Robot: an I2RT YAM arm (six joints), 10 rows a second.
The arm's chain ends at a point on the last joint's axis. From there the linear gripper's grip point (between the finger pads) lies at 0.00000 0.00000 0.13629 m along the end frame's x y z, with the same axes.
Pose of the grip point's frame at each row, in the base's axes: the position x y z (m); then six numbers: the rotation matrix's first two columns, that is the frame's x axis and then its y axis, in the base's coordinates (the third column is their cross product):
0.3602, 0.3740, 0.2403, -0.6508, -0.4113, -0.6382, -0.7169, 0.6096, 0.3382
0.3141, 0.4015, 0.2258, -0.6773, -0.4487, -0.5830, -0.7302, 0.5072, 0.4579
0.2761, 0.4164, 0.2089, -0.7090, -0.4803, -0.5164, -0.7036, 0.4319, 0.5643
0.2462, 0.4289, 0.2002, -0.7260, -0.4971, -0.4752, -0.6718, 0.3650, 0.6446
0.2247, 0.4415, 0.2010, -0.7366, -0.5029, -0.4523, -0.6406, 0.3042, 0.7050
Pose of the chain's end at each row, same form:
0.3261, 0.2816, 0.3346, -0.6508, -0.4113, -0.6382, -0.7169, 0.6096, 0.3382
0.3018, 0.3012, 0.3173, -0.6773, -0.4487, -0.5830, -0.7302, 0.5072, 0.4579
0.2826, 0.3124, 0.2967, -0.7090, -0.4803, -0.5164, -0.7036, 0.4319, 0.5643
0.2662, 0.3216, 0.2818, -0.7260, -0.4971, -0.4752, -0.6718, 0.3650, 0.6446
0.2543, 0.3312, 0.2754, -0.7366, -0.5029, -0.4523, -0.6406, 0.3042, 0.7050

